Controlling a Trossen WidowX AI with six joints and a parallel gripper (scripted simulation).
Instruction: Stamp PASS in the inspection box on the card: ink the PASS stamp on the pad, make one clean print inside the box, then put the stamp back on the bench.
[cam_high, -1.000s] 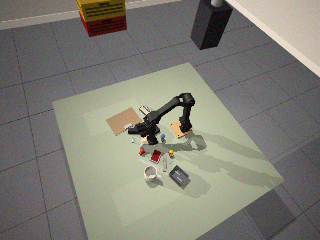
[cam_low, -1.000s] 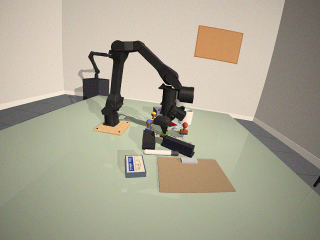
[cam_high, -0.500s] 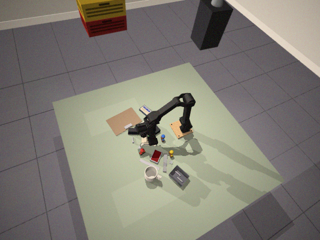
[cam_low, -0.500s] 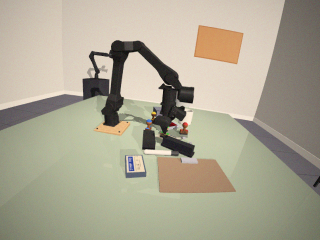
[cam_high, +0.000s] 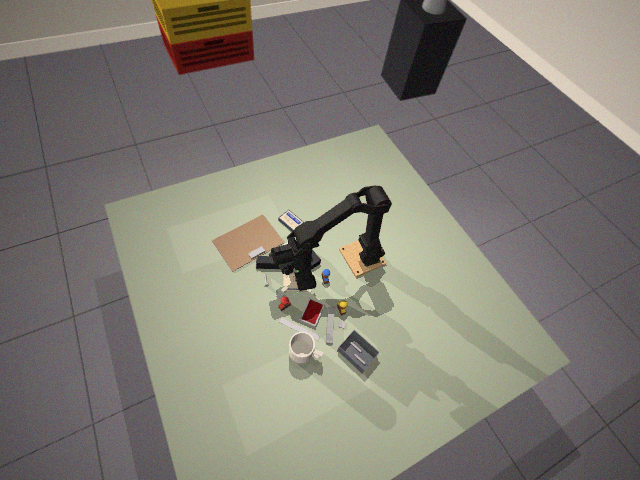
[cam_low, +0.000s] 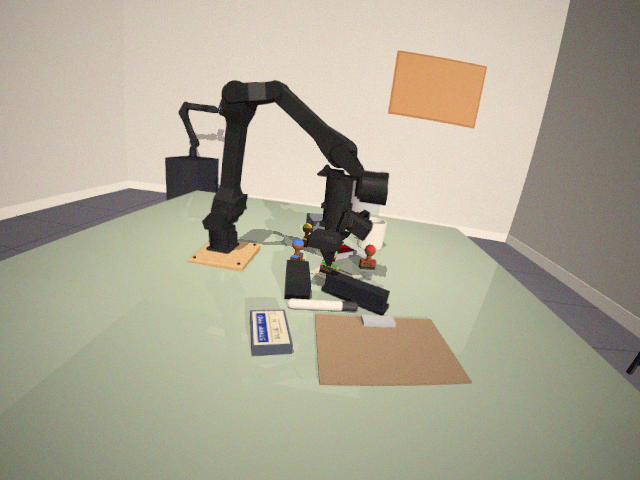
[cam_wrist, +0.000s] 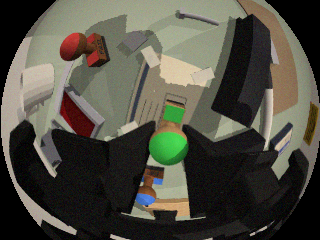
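Now: gripper tip 2 cm short of the cream card, 1 cm to the right of it and 3 cm above it. Round my gripper tip: long black block: 7 cm ahead, 9 cm to the right, 2 cm below; then red-knobbed stamp: 9 cm ahead, 8 cm to the left, 1 cm below; then green-knobbed stamp: 1 cm below.
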